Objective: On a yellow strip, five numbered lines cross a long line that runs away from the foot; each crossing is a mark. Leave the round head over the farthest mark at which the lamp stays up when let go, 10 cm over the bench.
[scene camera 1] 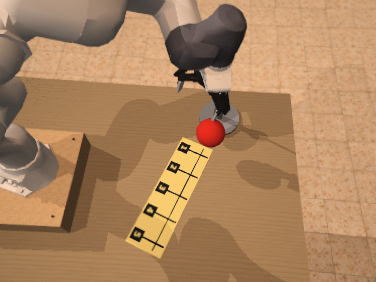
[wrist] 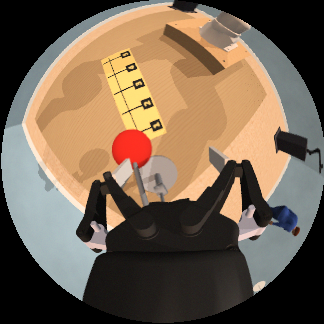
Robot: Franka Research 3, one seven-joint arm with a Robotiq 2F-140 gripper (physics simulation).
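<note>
The red round head (scene camera 1: pixel 210 132) (wrist: pixel 132 149) hangs at the mark 1 end of the yellow strip (scene camera 1: pixel 167 201) (wrist: pixel 121 82), partly over its edge. Its height over the bench cannot be told. The lamp's grey round foot (scene camera 1: pixel 233 121) (wrist: pixel 169 171) stands just beyond that end. A grey lamp rod (wrist: pixel 141 186) runs from the head back toward the gripper in the wrist view, close beside the left fingertip; a grey joint (wrist: pixel 159 186) rises from the foot. My gripper (scene camera 1: pixel 198 98) (wrist: pixel 169 159) is open and empty, above the foot. It hides much of the lamp arm.
The wooden bench (scene camera 1: pixel 250 210) (wrist: pixel 75 95) carries the strip and the lamp. The robot's base block (scene camera 1: pixel 69 150) (wrist: pixel 235 59) stands at the left in the scene view. Its edge faces the strip. Black equipment (wrist: pixel 292 145) and a blue-clad figure (wrist: pixel 284 218) show far off.
</note>
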